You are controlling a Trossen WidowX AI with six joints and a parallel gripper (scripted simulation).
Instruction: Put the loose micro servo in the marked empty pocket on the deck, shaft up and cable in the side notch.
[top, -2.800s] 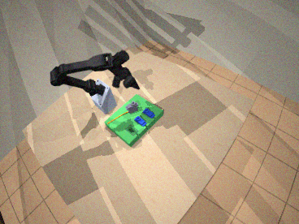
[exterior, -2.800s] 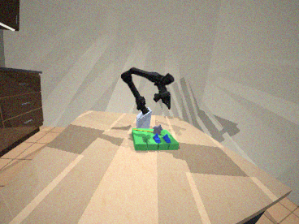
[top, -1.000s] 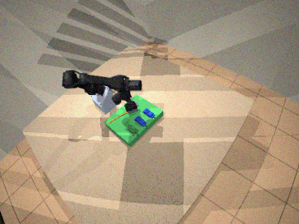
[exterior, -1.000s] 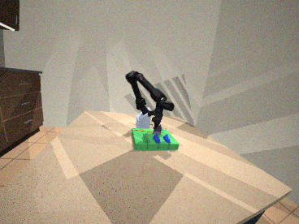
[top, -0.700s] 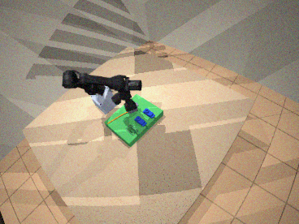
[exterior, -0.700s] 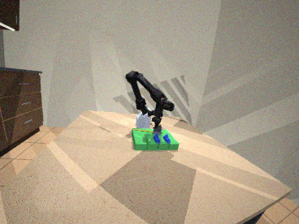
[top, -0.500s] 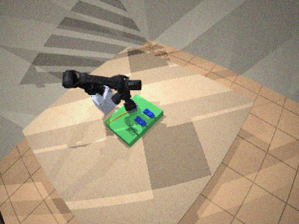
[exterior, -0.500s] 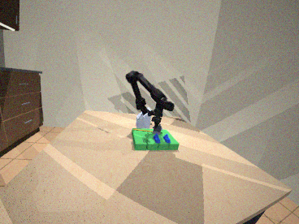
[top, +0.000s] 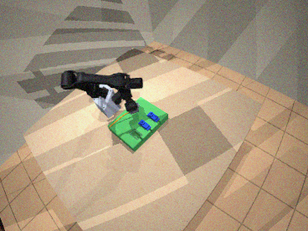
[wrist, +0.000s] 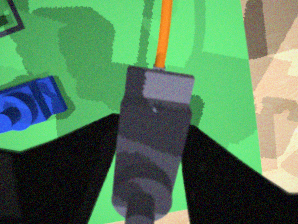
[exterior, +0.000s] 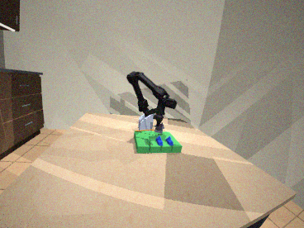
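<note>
Now: the green deck 10 cm below my gripper tip, 1 cm to the right of it and 1 cm ahead of it.
</note>
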